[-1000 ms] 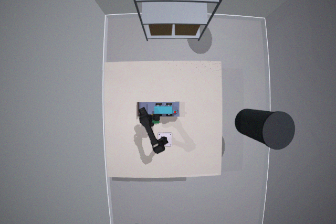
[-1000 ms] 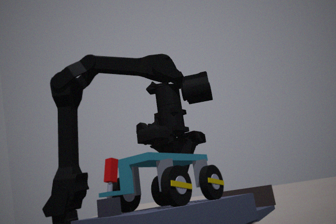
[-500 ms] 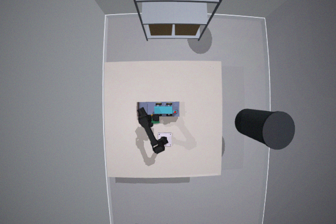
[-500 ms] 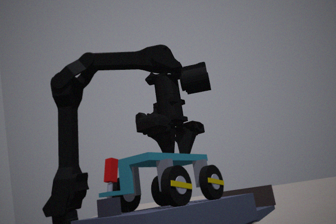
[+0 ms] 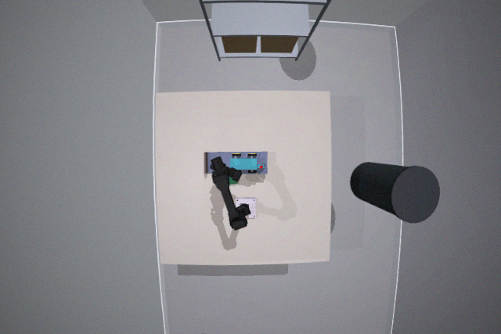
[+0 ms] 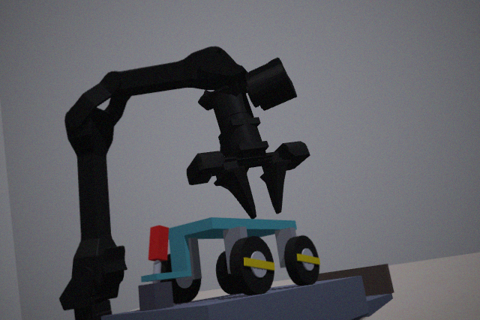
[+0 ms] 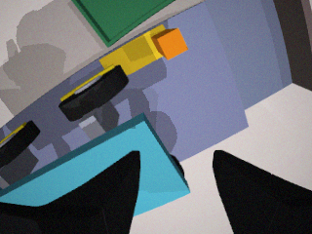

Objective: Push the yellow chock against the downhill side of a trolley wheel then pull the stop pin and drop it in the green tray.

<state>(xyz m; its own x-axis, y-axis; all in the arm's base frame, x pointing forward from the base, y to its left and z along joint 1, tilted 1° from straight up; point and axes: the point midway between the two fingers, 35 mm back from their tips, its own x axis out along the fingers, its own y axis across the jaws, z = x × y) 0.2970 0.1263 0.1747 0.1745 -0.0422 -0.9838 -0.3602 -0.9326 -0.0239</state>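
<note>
Right now the red-headed stop pin is 20 mm ahead of my gripper tip, 210 mm to the right of it and 30 mm below it. The rest, counted from my gripper tip: blue-grey ramp 30 mm ahead, 90 mm to the right, 120 mm below; then teal trolley 30 mm ahead, 100 mm to the right, 50 mm below; then yellow chock 50 mm behind, 10 mm to the right, 80 mm below.
</note>
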